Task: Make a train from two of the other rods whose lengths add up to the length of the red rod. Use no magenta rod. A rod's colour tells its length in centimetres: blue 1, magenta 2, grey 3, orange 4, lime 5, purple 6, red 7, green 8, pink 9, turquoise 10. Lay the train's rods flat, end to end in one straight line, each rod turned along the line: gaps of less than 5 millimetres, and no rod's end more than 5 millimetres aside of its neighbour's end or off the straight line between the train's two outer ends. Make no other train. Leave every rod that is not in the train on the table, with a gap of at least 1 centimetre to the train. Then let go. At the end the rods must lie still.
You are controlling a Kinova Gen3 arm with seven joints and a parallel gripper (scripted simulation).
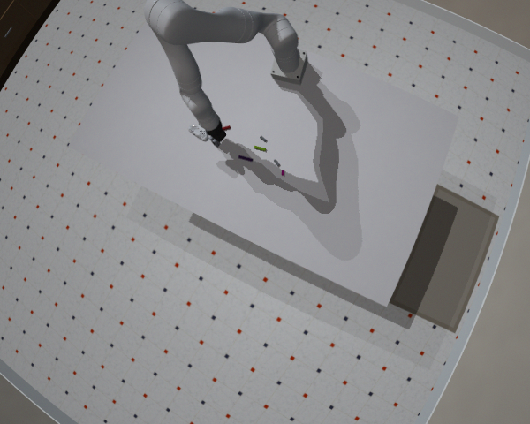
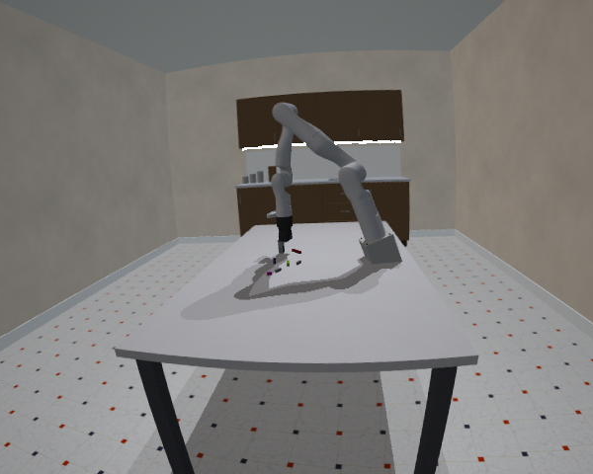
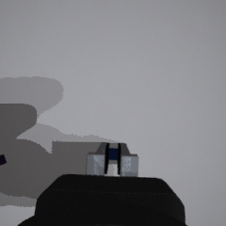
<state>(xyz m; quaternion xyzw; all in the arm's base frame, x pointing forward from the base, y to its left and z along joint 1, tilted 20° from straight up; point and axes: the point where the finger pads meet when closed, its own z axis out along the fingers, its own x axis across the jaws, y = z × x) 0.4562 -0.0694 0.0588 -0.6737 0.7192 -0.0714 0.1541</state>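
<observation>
Right now my hand is 10 mm above the blue rod. The rest, counted from my hand: purple rod (20 mm behind, 150 mm to the left, 10 mm below); then lime rod (90 mm behind, 170 mm to the left, 10 mm below); then red rod (70 mm behind, 20 mm to the right, 10 mm below).
</observation>
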